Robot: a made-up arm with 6 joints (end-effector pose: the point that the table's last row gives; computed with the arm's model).
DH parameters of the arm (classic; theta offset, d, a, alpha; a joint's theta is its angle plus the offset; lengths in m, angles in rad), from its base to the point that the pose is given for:
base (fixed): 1.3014 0 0.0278 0
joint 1: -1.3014 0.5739 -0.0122 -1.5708
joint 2: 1.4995 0 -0.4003 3.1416
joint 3: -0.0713 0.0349 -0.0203 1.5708
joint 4: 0 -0.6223 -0.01 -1.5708
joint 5: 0 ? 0.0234 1.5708
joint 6: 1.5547 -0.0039 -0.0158 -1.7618
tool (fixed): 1.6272 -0.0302 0 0
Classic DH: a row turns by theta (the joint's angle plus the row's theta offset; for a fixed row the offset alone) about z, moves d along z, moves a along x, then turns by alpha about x.
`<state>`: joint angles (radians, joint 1 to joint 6).
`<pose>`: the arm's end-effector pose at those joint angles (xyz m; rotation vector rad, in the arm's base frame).
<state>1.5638 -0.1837 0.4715 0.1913 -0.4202 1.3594</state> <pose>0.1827 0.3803 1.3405 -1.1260 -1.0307 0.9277</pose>
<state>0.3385 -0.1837 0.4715 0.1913 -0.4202 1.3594</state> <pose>0.3993 -0.0184 1.3405 -1.4453 -0.1869 -0.0646</pose>
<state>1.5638 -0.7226 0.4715 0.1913 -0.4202 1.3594</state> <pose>0.1796 -0.0652 1.4202 -0.6754 -1.1919 0.5923</pose>
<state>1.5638 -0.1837 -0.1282 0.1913 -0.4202 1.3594</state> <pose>0.1836 0.5127 1.0103 -1.6123 -0.7615 1.2838</pose>
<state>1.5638 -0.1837 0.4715 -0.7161 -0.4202 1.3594</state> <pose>0.1265 0.4458 1.2558 -0.4133 -0.7340 1.6158</pose>
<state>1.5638 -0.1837 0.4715 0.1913 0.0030 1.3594</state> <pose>0.1837 0.3978 1.3482 -0.7764 -1.2403 0.6937</pose>
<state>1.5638 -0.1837 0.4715 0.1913 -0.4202 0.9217</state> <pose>0.1727 0.3836 1.3305 -0.8028 -0.7590 1.1661</pose>
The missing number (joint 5, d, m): 0.1092
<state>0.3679 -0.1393 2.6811 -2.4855 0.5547 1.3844</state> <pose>-0.6734 -0.1393 1.2058 1.1373 -1.9988 1.5297</pose>
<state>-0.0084 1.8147 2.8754 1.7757 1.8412 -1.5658</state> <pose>0.6129 0.0130 1.1018 -1.2133 -0.3744 1.4586</pose>
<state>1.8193 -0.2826 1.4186 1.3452 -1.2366 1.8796</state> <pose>0.1652 -0.3314 1.5170 -1.5927 -0.4249 -0.1029</pose>
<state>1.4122 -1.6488 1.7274 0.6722 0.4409 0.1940</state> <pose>-0.0182 -1.0052 0.3160 1.7150 -1.9758 -1.3466</pose>
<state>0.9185 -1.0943 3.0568 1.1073 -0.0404 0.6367</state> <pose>-0.2699 -0.5460 0.1546 1.9319 -1.0981 -1.9872</pose>
